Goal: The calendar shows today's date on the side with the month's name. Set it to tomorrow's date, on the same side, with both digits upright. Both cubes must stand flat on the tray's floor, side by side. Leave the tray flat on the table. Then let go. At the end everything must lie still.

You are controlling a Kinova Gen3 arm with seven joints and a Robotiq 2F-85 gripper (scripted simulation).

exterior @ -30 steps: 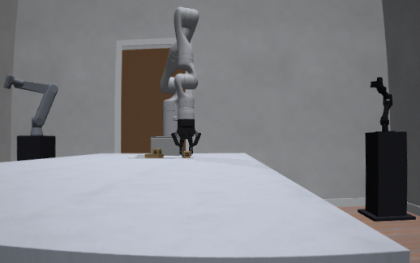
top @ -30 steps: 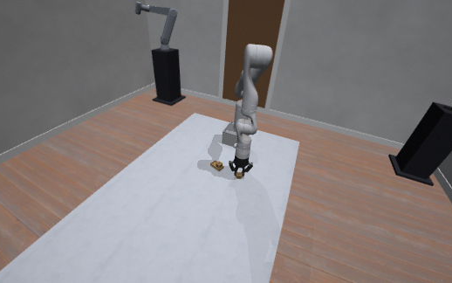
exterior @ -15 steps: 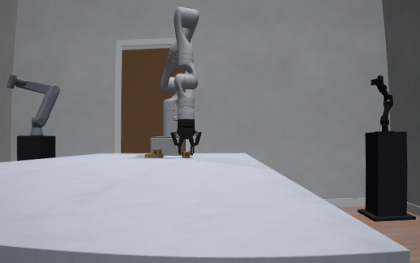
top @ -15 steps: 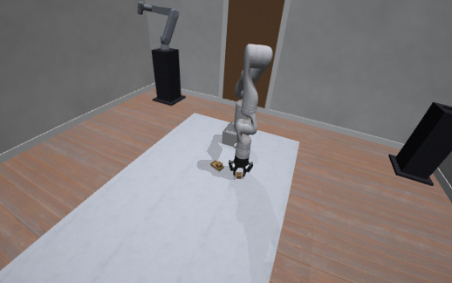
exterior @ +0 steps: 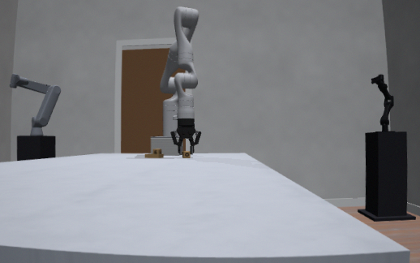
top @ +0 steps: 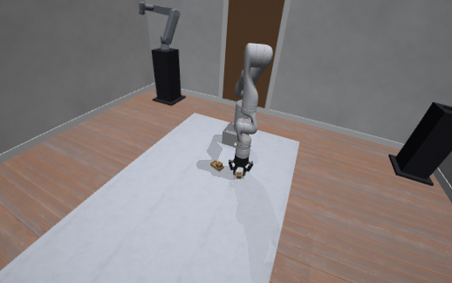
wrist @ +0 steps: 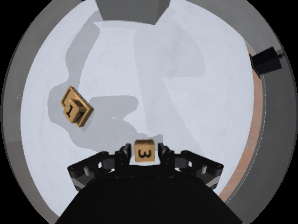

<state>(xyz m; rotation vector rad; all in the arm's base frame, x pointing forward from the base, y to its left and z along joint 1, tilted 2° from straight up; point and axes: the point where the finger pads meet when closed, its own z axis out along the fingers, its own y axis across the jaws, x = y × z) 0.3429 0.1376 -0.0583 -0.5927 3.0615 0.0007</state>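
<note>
Now: hand 20 mm above the wooden digit cube. From my hand the other things lie so: wooden calendar tray (150 mm to the right, 20 mm below, 20 mm behind).
</note>
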